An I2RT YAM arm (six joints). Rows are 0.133 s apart.
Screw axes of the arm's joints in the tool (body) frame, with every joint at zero. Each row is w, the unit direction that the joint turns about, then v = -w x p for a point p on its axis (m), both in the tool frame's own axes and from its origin. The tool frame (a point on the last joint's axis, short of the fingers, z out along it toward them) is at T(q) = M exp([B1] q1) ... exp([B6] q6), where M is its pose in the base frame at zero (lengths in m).
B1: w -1 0 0 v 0 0.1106 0
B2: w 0 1 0 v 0.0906 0 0.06
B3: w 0 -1 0 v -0.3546 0 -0.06
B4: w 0 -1 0 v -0.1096 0 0
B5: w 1 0 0 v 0 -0.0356 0
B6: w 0 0 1 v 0 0 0
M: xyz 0.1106 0 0.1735 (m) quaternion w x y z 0.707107 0 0.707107 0
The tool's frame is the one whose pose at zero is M.
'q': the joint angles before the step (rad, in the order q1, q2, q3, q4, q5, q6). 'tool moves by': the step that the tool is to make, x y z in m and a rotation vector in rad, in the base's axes. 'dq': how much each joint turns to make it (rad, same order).
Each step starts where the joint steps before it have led.
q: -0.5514, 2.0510, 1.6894, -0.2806, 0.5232, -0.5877
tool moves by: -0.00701, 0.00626, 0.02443, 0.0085, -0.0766, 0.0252
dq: 0.0004, -0.0595, -0.0038, -0.0081, -0.0477, 0.0275
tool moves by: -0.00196, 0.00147, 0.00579, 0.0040, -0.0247, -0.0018
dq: 0.0000, -0.0141, -0.0008, -0.0018, -0.0076, 0.0164
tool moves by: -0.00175, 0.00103, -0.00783, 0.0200, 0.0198, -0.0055
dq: 0.0000, 0.0007, -0.0191, -0.0119, 0.0008, 0.0096
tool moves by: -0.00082, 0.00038, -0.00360, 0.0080, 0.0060, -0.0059
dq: 0.0000, 0.0004, -0.0095, -0.0026, 0.0026, 0.0072
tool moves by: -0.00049, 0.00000, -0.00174, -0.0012, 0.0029, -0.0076
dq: 0.0000, 0.0000, -0.0061, 0.0031, 0.0076, 0.0027
